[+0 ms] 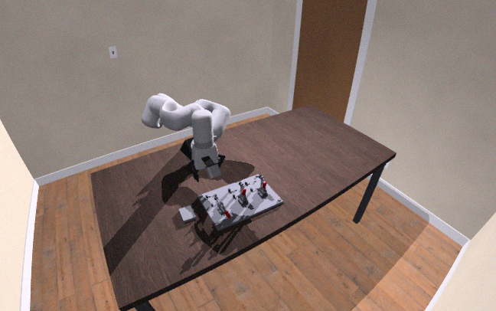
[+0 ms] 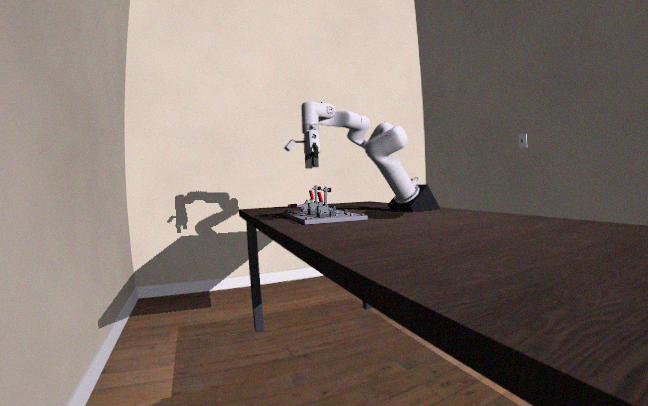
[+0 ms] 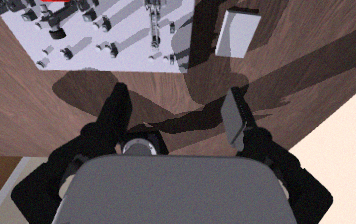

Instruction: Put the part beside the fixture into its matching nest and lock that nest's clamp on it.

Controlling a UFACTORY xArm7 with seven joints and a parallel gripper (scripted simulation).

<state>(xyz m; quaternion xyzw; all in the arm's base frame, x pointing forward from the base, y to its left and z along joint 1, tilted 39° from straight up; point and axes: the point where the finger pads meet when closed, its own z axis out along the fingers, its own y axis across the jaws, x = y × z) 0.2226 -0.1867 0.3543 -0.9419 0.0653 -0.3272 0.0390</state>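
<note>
Right now my hand is 210 mm above the grey flat part, 110 mm to the left of it and 30 mm past it.
</note>
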